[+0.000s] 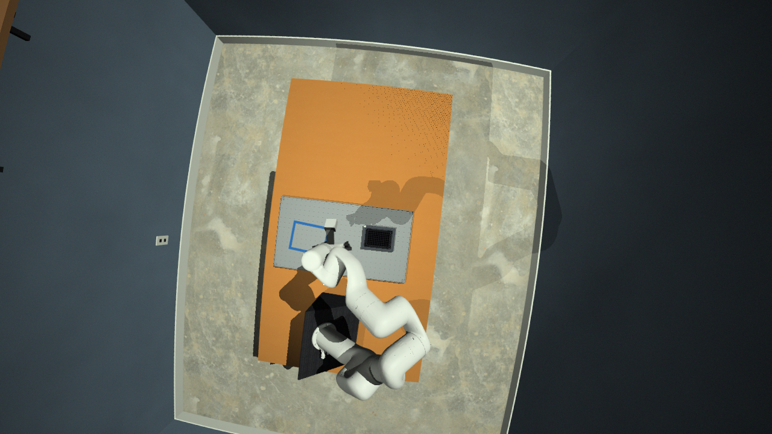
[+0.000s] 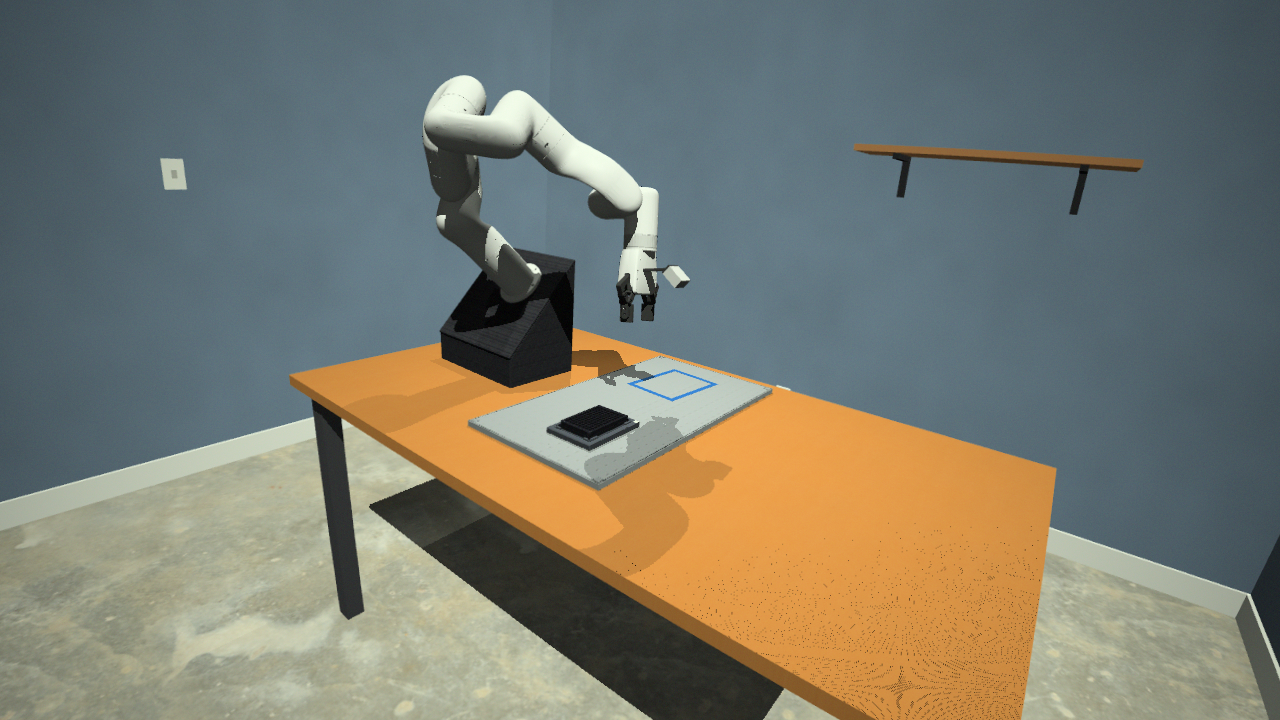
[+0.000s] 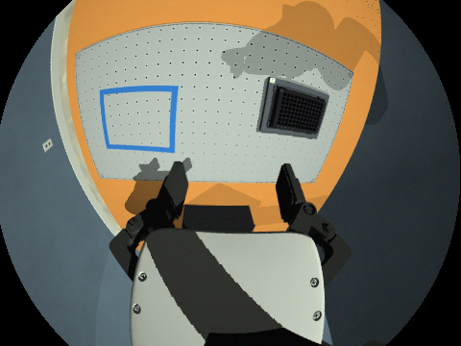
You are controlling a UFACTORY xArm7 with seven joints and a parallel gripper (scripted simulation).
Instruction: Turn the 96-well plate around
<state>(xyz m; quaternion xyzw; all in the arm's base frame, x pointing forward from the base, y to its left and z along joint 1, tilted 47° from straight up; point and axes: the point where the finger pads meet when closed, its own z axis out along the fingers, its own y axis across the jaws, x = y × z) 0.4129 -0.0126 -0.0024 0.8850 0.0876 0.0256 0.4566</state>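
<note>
My hand is 190 mm above the black 96-well plate, 170 mm to the left of it and 40 mm short of it. Also, from my hand: dark plate nest N1: 210 mm below, 170 mm to the right, 40 mm ahead; then white A1 mark: 200 mm below, 90 mm to the right, 90 mm ahead.
</note>
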